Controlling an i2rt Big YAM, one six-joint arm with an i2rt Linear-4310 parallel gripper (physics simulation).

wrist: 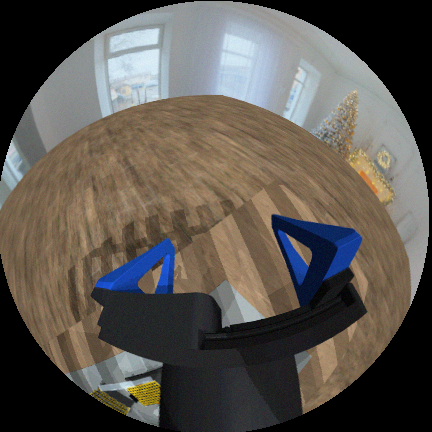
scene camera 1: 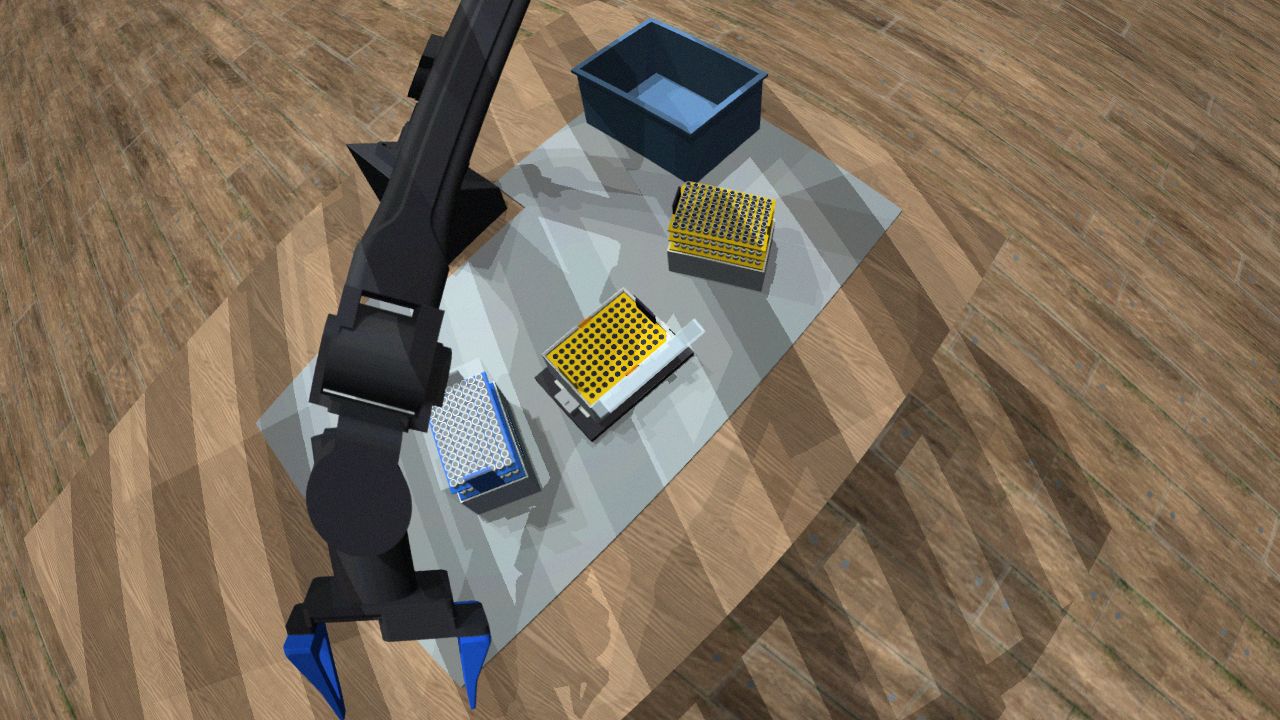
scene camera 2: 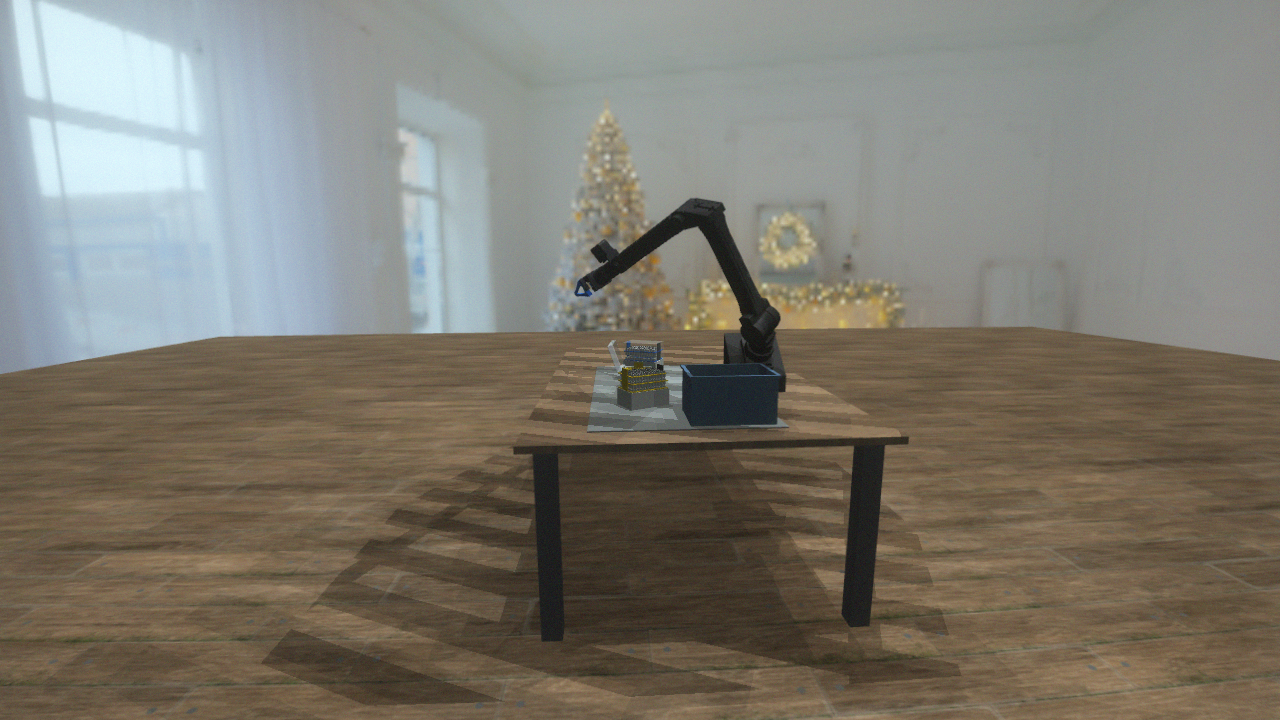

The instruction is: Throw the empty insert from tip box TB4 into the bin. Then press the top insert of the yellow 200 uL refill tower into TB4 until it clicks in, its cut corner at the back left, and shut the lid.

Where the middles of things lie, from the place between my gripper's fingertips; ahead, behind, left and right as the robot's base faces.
Now: hand 360 mm to the right of the clear lid (scene camera 1: 679,342), 190 mm above it and 110 mm past it. Round my hand: blue bin (scene camera 1: 684,104) 710 mm to the left, 380 mm behind, 240 mm below.
